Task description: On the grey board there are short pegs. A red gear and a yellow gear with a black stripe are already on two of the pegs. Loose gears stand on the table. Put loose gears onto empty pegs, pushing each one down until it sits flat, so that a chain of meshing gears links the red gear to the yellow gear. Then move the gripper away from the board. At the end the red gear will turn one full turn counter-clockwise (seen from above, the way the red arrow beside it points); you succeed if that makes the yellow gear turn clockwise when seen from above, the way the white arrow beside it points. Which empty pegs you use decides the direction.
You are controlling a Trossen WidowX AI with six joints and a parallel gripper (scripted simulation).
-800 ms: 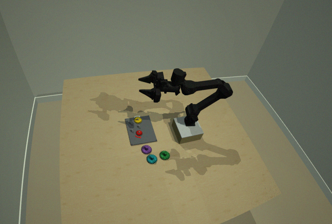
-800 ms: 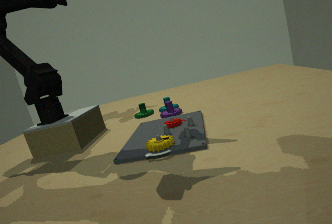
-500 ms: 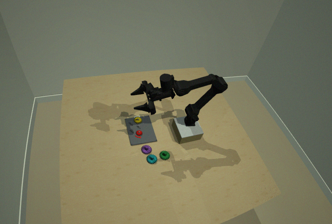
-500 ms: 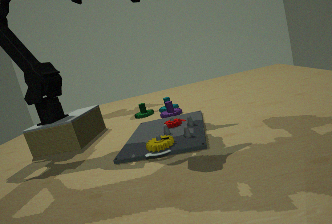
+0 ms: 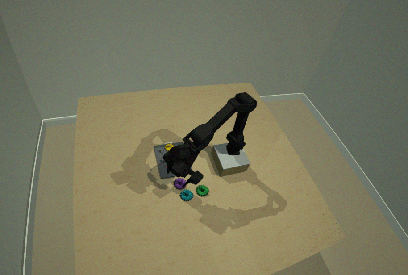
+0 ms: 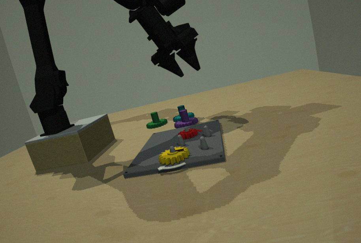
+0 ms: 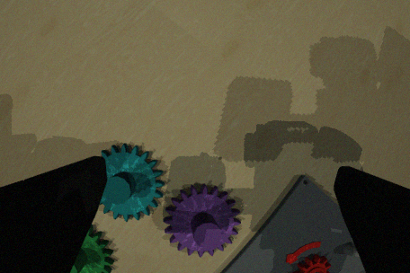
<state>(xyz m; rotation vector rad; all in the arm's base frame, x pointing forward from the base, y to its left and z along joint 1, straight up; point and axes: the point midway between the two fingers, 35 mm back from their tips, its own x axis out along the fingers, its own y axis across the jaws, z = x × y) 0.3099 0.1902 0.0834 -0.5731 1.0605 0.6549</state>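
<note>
Right now my gripper tip is 60 mm past the teal gear, 20 mm to the right of it and 110 mm above it. Round my gripper tip: green gear: 140 mm behind, 110 mm below; red arrow: 20 mm ahead, 140 mm to the right, 120 mm below; purple gear: 30 mm behind, 50 mm to the right, 110 mm below.
</note>
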